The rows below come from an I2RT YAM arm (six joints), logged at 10 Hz.
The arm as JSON. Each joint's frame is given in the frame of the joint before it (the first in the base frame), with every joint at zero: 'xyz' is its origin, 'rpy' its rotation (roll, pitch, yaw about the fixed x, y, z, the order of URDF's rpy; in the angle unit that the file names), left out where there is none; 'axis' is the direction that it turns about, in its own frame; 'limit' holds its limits. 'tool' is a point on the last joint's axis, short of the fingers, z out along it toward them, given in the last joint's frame.
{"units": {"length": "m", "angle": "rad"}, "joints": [
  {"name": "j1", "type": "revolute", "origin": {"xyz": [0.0, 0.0, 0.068]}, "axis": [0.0, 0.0, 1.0], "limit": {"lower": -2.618, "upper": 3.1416}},
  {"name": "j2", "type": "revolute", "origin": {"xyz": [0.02, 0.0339, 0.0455]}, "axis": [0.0, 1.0, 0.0], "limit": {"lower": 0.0, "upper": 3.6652}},
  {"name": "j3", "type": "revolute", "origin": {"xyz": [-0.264, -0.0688, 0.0]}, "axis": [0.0, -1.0, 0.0], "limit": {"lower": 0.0, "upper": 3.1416}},
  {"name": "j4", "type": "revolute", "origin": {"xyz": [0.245, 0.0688, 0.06]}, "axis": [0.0, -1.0, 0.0], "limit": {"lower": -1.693, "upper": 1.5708}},
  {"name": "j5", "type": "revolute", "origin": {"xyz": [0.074, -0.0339, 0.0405]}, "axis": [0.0, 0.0, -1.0], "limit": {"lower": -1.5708, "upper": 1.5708}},
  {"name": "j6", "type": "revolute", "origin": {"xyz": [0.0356, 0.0, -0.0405]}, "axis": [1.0, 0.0, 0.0], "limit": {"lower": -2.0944, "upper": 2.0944}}
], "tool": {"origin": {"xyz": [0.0, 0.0, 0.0], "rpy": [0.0, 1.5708, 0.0]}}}
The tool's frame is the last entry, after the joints.
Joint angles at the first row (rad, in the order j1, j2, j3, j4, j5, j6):
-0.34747 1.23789 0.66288 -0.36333 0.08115 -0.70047
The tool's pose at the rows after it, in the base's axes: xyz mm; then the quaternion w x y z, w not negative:
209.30 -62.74 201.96 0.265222 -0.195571 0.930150 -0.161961
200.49 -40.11 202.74 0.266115 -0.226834 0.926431 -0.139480
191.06 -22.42 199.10 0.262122 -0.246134 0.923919 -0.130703
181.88 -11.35 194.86 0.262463 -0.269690 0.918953 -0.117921
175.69 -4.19 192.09 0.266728 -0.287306 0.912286 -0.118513
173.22 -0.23 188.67 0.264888 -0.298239 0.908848 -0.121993
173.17 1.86 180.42 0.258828 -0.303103 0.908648 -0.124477
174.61 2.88 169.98 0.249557 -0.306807 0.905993 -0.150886
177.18 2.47 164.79 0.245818 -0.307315 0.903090 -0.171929
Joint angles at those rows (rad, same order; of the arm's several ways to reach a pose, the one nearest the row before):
-0.28594 1.13912 0.64709 -0.44749 0.03250 -0.71104
-0.19245 1.07850 0.62431 -0.50686 0.02876 -0.68174
-0.10695 1.02919 0.59054 -0.53973 0.05329 -0.64393
-0.05335 0.98574 0.55728 -0.56021 0.04595 -0.63804
-0.01249 0.95093 0.53030 -0.56014 0.05606 -0.63973
0.01329 0.94171 0.51339 -0.55440 0.07116 -0.64243
0.02814 0.95589 0.48785 -0.52563 0.08474 -0.64097
0.04611 0.98086 0.45419 -0.46842 0.14577 -0.65016
0.05164 1.00270 0.43866 -0.42383 0.18872 -0.66114

